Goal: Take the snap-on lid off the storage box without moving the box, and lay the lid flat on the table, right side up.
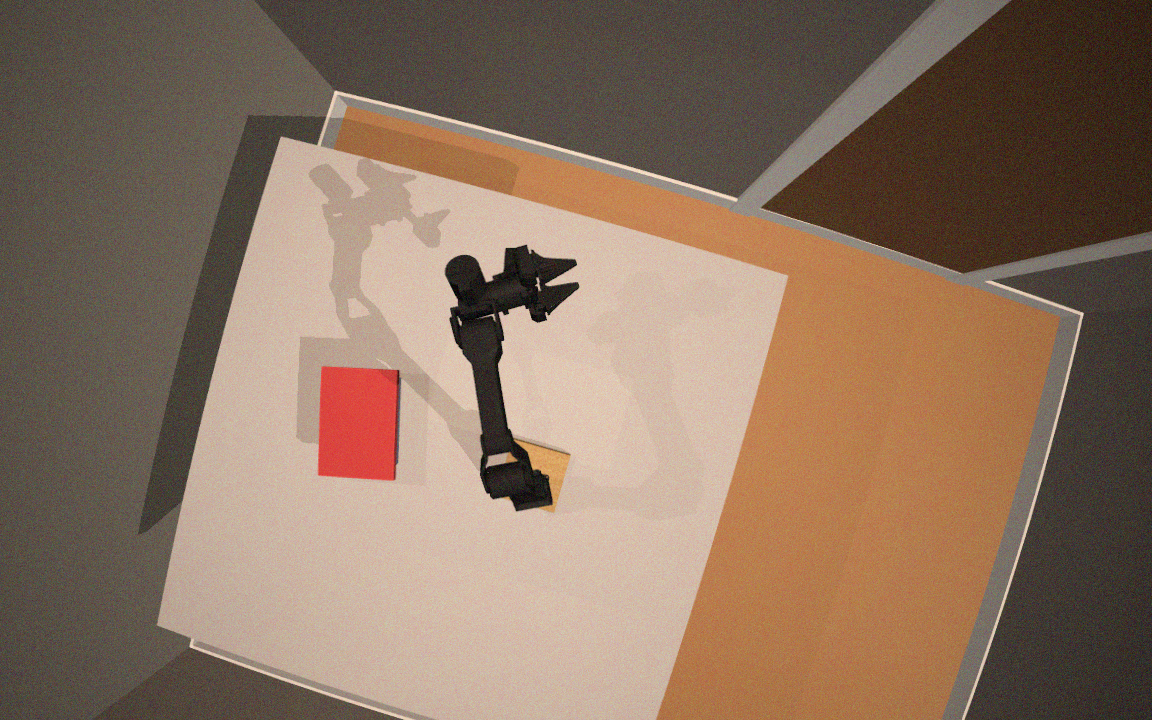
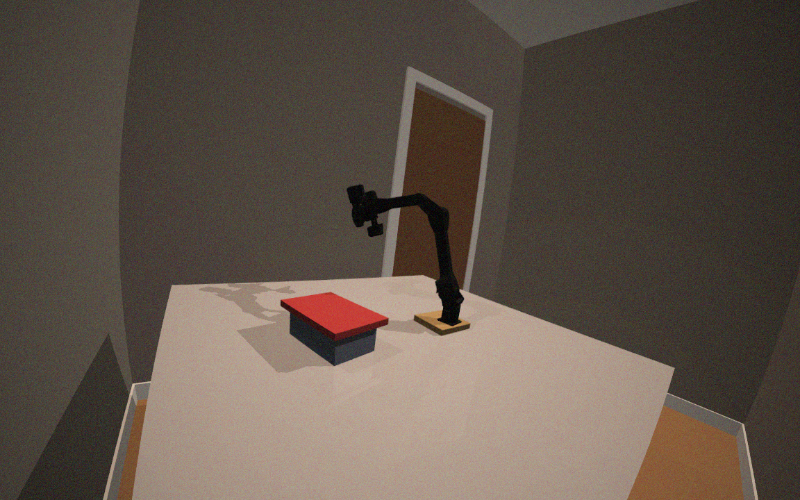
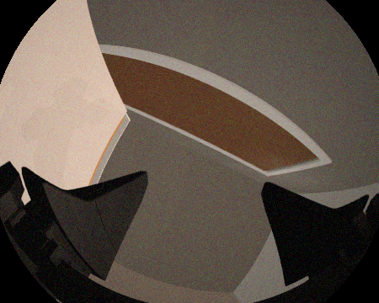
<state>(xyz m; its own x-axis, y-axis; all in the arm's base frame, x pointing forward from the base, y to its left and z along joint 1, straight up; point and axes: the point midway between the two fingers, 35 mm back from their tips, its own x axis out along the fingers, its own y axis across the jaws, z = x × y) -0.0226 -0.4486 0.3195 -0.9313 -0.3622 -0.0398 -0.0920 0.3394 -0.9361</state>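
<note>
My gripper tip is 460 mm short of the red lid, 340 mm to the right of it and 250 mm above it. Round my gripper tip: dark blue storage box (460 mm ahead, 340 mm to the left, 290 mm below).
</note>
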